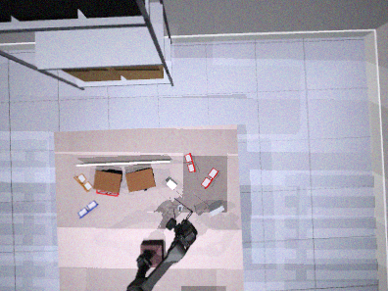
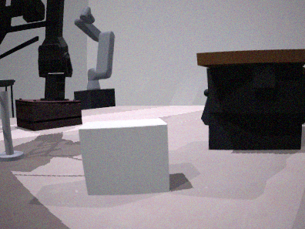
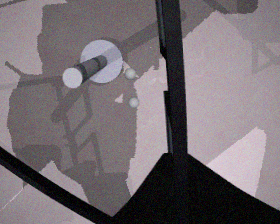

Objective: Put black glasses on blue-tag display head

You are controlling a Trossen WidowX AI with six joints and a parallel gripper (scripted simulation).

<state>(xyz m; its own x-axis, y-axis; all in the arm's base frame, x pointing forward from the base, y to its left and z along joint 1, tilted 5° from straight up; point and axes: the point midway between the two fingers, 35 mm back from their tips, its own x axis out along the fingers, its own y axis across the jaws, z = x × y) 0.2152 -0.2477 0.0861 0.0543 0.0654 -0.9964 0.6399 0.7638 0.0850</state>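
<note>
My gripper tip is now 60 mm short of the thin post, 20 mm to the right of it and 100 mm above it. Round my gripper tip: display head: 260 mm ahead, 250 mm to the left, 60 mm below; then grey box: 70 mm ahead, 230 mm to the right, 60 mm below; then white box: 240 mm ahead, 60 mm to the left, 90 mm below.
</note>
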